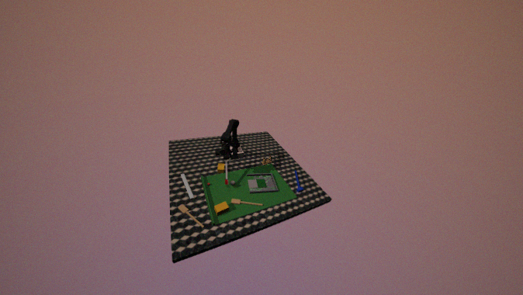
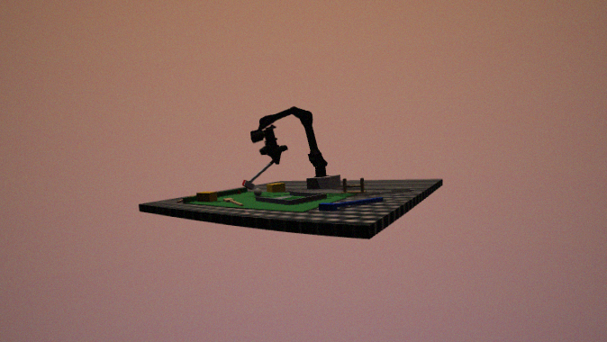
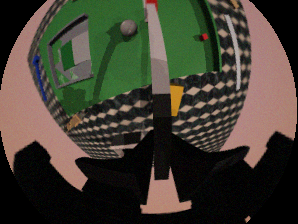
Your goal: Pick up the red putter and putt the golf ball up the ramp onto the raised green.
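My gripper tip is 11 cm short of the red putter, 1 cm to the left of it and 3 cm above it. Round my gripper tip: white golf ball (19 cm ahead, 3 cm to the left, 13 cm below); white bar (12 cm ahead, 35 cm to the right, 16 cm below); green mat (26 cm ahead, 15 cm to the left, 16 cm below).
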